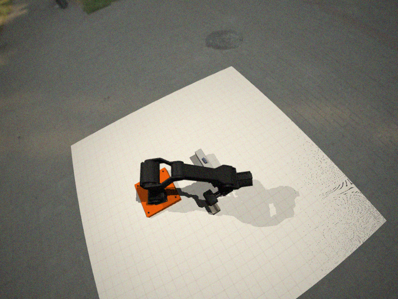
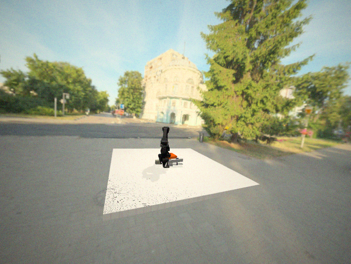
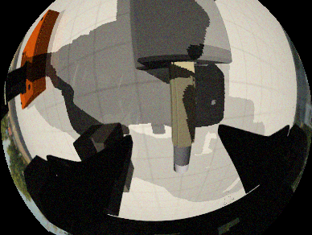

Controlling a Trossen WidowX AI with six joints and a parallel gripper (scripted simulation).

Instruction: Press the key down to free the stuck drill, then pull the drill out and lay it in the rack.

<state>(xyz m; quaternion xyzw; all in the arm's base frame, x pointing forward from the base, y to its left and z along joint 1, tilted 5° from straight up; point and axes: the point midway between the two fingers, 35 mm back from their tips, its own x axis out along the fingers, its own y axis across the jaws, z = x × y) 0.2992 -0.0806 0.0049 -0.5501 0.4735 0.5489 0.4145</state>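
My gripper tip is 4 cm to the right of the olive drill, 3 cm below it and 1 cm past it. The rest, counted from my gripper tip: long grey block 14 cm to the left, 3 cm behind, 3 cm above; grey grooved rack 7 cm behind, 4 cm to the right, 1 cm above; thin upright pin 17 cm to the left, 4 cm behind, 4 cm above.
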